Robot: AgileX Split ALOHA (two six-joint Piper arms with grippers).
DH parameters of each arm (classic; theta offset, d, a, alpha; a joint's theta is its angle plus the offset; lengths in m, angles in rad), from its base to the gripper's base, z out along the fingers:
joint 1: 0 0.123 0 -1.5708
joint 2: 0.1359 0 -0.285 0
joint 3: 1.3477 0 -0.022 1.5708
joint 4: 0 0.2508 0 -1.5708
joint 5: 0 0 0.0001 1.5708
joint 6: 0 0.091 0 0
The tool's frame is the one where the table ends.
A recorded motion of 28 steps. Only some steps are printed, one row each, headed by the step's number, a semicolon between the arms.
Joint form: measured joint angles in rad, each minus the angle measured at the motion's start. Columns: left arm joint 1, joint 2, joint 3, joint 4, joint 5, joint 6; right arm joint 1, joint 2, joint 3, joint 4, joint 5, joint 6.
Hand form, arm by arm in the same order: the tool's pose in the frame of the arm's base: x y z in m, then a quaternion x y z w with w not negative. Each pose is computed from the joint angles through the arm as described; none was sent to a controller.
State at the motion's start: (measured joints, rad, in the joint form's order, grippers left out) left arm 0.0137 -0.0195 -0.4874 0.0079 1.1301 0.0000; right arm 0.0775 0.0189 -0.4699 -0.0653 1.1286 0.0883
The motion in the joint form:
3: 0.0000 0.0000 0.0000 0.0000 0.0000 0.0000; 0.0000 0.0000 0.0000 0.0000 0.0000 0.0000
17: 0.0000 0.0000 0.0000 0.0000 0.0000 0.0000; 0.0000 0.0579 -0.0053 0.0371 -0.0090 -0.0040
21: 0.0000 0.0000 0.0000 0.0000 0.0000 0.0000; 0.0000 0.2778 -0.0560 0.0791 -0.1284 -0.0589
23: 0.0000 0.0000 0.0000 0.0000 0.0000 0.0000; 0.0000 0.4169 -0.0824 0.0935 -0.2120 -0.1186
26: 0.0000 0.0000 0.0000 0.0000 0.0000 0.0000; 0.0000 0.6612 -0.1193 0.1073 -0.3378 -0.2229
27: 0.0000 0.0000 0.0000 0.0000 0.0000 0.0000; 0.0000 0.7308 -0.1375 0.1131 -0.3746 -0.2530
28: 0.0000 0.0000 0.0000 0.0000 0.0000 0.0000; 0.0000 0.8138 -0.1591 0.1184 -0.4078 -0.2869
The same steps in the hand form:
3: -0.0094 0.0005 0.2682 -0.00626 0.86908 0.00732 0.49458; -0.0017 -0.0055 0.2638 0.00633 0.88175 0.00647 0.47163
17: -0.0094 0.0005 0.2682 -0.00626 0.86908 0.00732 0.49458; 0.0064 -0.0018 0.2657 0.00328 0.89220 0.02242 0.45107
21: -0.0094 0.0005 0.2682 -0.00626 0.86908 0.00732 0.49458; 0.0430 0.0044 0.2839 -0.02085 0.90300 0.02976 0.42811
23: -0.0094 0.0005 0.2682 -0.00626 0.86908 0.00732 0.49458; 0.0699 0.0075 0.2899 -0.04584 0.90816 0.02355 0.41543
26: -0.0094 0.0005 0.2682 -0.00626 0.86908 0.00732 0.49458; 0.1187 0.0119 0.2867 -0.08998 0.92106 0.00859 0.37879
27: -0.0094 0.0005 0.2682 -0.00626 0.86908 0.00732 0.49458; 0.1334 0.0133 0.2860 -0.10210 0.92251 0.00544 0.37219
28: -0.0094 0.0005 0.2682 -0.00626 0.86908 0.00732 0.49458; 0.1504 0.0149 0.2830 -0.11620 0.92599 0.00177 0.35922

